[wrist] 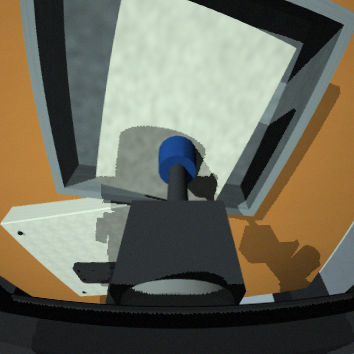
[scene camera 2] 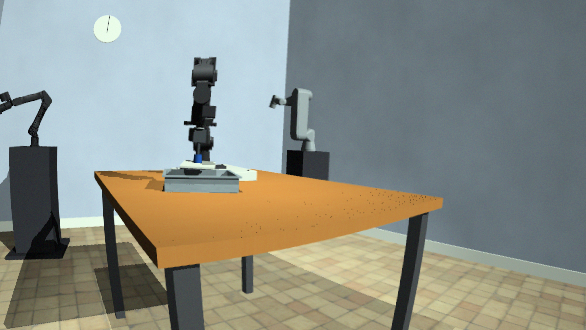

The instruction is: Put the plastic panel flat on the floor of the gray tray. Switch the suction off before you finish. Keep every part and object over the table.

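Places are measured from the arm's base along level axes (x back, y left, z down), in metres.
Where they show: hand at its tool point: [wrist: 177,146].
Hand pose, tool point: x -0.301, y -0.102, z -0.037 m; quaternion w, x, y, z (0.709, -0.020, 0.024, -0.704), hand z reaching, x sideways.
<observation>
Things, the pixels of their top centre, and the offset from my tool point. Level surfaces: height alone.
- plastic panel at its top centre: [wrist: 179,126] [scene camera 2: 198,161] dx -0.025, dy -0.001, dz -0.014 m
- gray tray at its top centre: [wrist: 173,117] [scene camera 2: 199,172] dx -0.017, dy +0.003, dz +0.021 m
- orange table at its surface level: dz +0.071 m
The plastic panel [scene camera 2: 188,164] [wrist: 195,75] is a thin, pale, four-sided plate. My gripper, a blue suction cup [scene camera 2: 198,159] [wrist: 177,156], touches its top near one short edge and holds it. In the scene view the panel looks about level, slightly above the rim of the gray tray [scene camera 2: 200,185] [wrist: 36,75]. In the wrist view it lies across the tray's opening, with a strip of tray floor showing to its left; its near edge comes close to the near rim. The panel's underside is hidden.
A white plate with small dark holes [scene camera 2: 246,174] [wrist: 52,242] lies on the orange table [scene camera 2: 280,210] [wrist: 320,165] close beside the tray's near side. Two other arms stand on dark pedestals [scene camera 2: 33,195] [scene camera 2: 316,165] beyond the table.
</observation>
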